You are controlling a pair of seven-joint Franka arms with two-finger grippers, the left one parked.
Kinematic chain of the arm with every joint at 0, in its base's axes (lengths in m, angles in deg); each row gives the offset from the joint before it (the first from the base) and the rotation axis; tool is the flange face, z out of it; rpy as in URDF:
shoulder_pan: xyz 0 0 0.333 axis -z
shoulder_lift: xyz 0 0 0 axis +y
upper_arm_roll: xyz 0 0 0.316 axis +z
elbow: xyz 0.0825 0 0 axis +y
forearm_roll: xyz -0.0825 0 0.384 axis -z
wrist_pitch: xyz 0 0 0 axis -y
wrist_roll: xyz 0.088 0 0 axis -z
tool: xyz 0 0 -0.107 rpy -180 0 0
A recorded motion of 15 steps. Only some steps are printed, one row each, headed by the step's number.
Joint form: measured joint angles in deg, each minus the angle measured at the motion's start. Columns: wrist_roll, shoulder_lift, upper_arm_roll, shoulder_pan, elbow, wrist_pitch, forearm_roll.
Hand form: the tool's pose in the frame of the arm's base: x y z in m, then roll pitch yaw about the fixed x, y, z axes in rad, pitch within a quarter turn. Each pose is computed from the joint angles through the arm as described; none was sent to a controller.
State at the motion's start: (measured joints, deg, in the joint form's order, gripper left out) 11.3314 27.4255 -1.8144 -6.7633 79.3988 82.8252 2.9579
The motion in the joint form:
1: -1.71 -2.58 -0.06 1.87 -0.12 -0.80 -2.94
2: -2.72 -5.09 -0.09 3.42 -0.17 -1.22 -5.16
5: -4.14 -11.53 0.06 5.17 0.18 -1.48 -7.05
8: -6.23 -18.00 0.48 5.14 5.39 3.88 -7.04
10: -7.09 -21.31 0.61 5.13 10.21 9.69 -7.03
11: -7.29 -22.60 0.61 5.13 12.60 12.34 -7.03
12: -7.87 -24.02 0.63 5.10 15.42 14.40 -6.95
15: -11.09 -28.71 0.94 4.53 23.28 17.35 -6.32
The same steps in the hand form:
1: 0.6403 0.0371 0.4393 3.0590 0.3772 -0.1306
2: 0.6349 0.0238 0.4673 3.1136 0.3480 -0.1309
5: 0.6152 0.0092 0.5349 -3.1089 0.2523 -0.1220
8: 0.5954 0.0120 0.5680 -3.0857 0.1364 -0.0807
10: 0.5878 0.0123 0.5707 -3.0773 0.0610 -0.0696
11: 0.5847 0.0118 0.5680 -3.0750 0.0339 -0.0693
12: 0.5791 0.0118 0.5620 -3.0750 0.0218 -0.0607
15: 0.5536 0.0183 0.5471 -3.0838 0.0218 0.0092

